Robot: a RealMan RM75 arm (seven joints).
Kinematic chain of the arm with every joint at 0, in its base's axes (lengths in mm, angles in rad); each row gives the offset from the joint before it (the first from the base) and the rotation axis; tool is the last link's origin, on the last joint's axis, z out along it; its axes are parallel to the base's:
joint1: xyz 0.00 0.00 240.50 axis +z
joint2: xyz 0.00 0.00 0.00 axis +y
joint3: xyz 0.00 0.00 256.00 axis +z
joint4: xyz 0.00 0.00 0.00 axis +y
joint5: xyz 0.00 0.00 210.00 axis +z
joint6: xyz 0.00 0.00 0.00 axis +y
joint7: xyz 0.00 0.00 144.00 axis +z
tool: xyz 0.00 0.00 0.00
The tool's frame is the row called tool.
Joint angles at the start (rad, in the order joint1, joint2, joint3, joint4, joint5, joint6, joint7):
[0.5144 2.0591 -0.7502 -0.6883 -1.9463 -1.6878 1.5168]
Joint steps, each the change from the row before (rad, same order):
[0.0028 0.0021 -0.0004 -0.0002 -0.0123 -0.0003 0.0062]
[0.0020 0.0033 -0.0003 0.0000 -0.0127 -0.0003 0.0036]
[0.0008 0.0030 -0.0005 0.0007 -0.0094 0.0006 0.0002]
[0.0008 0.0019 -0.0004 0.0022 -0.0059 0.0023 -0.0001]
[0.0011 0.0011 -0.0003 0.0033 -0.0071 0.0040 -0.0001]
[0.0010 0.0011 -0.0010 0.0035 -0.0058 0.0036 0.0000]
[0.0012 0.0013 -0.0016 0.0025 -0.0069 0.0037 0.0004]
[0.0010 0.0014 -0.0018 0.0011 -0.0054 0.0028 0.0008]
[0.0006 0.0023 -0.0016 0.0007 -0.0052 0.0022 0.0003]
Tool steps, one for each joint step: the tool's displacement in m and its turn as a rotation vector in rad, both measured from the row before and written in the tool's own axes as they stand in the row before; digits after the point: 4 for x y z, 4 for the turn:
[0.0010 0.0004 0.0014 -0.0041 0.0115 0.0059]
[0.0014 0.0006 0.0017 -0.0045 0.0112 0.0047]
[0.0015 0.0006 0.0014 -0.0030 0.0081 0.0024]
[0.0011 0.0002 0.0011 -0.0009 0.0050 0.0026]
[0.0013 -0.0002 0.0010 0.0008 0.0065 0.0031]
[0.0013 -0.0001 0.0010 0.0000 0.0058 0.0032]
[0.0012 -0.0001 0.0011 -0.0002 0.0074 0.0026]
[0.0008 0.0000 0.0010 -0.0005 0.0061 0.0017]
[0.0009 0.0003 0.0013 -0.0013 0.0053 0.0015]

